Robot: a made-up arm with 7 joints. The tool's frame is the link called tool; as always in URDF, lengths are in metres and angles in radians. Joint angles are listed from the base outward.
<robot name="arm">
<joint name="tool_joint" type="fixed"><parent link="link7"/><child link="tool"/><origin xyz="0 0 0" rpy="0 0.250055 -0.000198"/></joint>
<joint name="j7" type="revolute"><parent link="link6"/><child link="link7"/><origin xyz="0.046 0 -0.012" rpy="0 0 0"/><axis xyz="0.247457 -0.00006 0.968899"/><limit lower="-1.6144" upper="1.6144"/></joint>
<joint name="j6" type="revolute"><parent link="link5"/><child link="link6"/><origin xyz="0.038 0 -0.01" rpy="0 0 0"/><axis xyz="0.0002 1 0.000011"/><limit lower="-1.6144" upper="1.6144"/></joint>
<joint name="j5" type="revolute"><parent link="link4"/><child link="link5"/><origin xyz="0.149 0.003 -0.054" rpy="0 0 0"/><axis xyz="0.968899 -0.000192 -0.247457"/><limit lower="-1.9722" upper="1.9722"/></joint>
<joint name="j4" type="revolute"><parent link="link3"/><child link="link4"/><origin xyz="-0.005 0 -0.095" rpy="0 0 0"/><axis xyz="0.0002 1 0.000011"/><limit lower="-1.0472" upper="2.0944"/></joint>
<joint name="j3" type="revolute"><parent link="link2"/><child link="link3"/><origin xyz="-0.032 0.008 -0.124" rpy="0 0 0"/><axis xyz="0.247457 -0.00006 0.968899"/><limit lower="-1.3" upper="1.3"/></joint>
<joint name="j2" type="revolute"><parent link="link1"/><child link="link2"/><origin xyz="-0.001 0.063 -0.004" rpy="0 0 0"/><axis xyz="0.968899 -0.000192 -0.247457"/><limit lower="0" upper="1.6"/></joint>
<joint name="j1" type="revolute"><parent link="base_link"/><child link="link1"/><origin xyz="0 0 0" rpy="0 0 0"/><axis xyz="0.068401 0.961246 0.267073"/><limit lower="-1.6" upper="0.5"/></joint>
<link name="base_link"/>
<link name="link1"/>
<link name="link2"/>
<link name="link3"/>
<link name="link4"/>
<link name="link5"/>
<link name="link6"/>
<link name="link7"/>
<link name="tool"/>
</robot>
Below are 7 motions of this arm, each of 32 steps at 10 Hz.
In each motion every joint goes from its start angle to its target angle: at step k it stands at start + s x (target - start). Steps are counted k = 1, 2, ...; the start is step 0. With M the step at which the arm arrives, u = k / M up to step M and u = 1 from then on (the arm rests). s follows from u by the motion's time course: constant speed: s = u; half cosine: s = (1 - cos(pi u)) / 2; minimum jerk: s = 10 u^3 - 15 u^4 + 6 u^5.
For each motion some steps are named. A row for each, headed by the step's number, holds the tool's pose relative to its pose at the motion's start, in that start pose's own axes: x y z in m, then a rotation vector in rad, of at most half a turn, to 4 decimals.
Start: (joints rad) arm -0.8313 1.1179 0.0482 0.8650 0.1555 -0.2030 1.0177
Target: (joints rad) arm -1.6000 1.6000 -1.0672 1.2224 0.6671 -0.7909 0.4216
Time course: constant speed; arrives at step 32
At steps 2, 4, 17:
2: 0.0093 -0.0012 0.0087 0.0022 -0.0884 -0.0511
4: 0.0185 -0.0012 0.0164 0.0113 -0.1751 -0.1022
17: 0.0781 0.0237 0.0412 0.2333 -0.6525 -0.4451

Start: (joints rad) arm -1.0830 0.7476 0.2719 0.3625 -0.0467 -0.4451 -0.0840
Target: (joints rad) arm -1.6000 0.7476 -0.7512 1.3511 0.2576 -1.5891 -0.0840
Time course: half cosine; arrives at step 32
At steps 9, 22, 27, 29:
9: 0.0095 -0.0400 -0.0115 0.0285 -0.1067 -0.1696
22: 0.0031 -0.1094 -0.0312 0.1201 -0.4749 -0.8089
27: -0.0014 -0.1055 -0.0333 0.1376 -0.5575 -0.9989
29: -0.0022 -0.1032 -0.0334 0.1408 -0.5739 -1.0428

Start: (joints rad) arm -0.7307 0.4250 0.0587 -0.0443 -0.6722 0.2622 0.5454
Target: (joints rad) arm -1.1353 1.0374 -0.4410 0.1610 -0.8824 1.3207 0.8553
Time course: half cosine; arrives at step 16
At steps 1, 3, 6, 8, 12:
1: 0.0006 -0.0006 0.0004 0.0098 0.0072 -0.0008
3: 0.0051 -0.0049 0.0032 0.0882 0.0616 -0.0036
6: 0.0168 -0.0112 0.0124 0.3443 0.2088 0.0256
8: 0.0252 -0.0087 0.0224 0.5761 0.3177 0.0955
12: 0.0365 0.0134 0.0512 1.0001 0.4969 0.3272

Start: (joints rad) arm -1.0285 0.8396 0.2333 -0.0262 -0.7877 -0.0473 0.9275
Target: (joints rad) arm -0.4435 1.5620 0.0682 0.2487 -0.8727 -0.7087 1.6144
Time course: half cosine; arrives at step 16
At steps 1, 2, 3, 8, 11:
1: 0.0006 0.0015 -0.0002 0.0050 -0.0049 0.0069
2: 0.0023 0.0059 -0.0005 0.0195 -0.0198 0.0270
3: 0.0051 0.0130 -0.0009 0.0426 -0.0445 0.0586
8: 0.0268 0.0697 0.0076 0.2135 -0.2949 0.2830
11: 0.0385 0.0962 0.0226 0.2826 -0.4763 0.3667

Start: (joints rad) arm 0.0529 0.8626 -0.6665 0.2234 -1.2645 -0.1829 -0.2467
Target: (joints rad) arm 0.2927 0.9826 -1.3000 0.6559 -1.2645 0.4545 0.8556
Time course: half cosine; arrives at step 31
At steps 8, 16, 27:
8: -0.0225 0.0116 -0.0400 -0.0067 0.2443 0.2296
16: -0.1028 0.0324 -0.1190 0.1455 0.8268 0.7532
27: -0.2284 0.0433 -0.1665 0.6489 1.4661 1.2413

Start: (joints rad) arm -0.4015 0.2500 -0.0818 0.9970 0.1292 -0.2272 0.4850
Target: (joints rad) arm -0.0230 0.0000 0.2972 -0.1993 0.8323 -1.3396 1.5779
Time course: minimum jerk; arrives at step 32
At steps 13, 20, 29, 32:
13: -0.0203 0.0045 0.0598 -0.2979 -0.5575 0.4061
20: -0.0712 0.0460 0.1101 -0.7488 -1.1489 0.8711
29: -0.1179 0.0796 0.1263 -1.0488 -1.5354 1.0457
32: -0.1192 0.0804 0.1265 -1.0563 -1.5456 1.0478

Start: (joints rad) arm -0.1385 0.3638 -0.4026 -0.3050 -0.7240 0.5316 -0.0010
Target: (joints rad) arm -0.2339 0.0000 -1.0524 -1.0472 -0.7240 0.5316 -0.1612
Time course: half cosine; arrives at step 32
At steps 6, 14, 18, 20, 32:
6: 0.0033 -0.0261 0.0052 0.0090 -0.0333 -0.1093
14: -0.0078 -0.1198 0.0273 0.0309 -0.1778 -0.5243
18: -0.0316 -0.1684 0.0415 0.0353 -0.2801 -0.7791
20: -0.0468 -0.1882 0.0482 0.0350 -0.3328 -0.9014
32: -0.1093 -0.2329 0.0671 0.0215 -0.5210 -1.3008

